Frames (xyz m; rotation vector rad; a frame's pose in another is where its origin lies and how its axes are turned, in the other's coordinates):
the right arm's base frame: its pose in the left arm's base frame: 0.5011 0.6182 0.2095 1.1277 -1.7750 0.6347
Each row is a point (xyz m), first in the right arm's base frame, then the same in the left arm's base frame.
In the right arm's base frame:
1: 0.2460 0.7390 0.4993
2: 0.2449 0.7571 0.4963
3: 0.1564 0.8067 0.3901
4: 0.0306 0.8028 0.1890
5: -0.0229 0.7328 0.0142
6: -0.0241 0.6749 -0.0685
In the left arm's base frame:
1: -0.4089 0.4537 0.2360
2: -0.4236 0.4646 0.2372
3: -0.4085 0.6079 0.2088
4: -0.2995 0.8176 0.1878
5: -0.1547 0.9463 0.2163
6: -0.0681 0.9858 0.2500

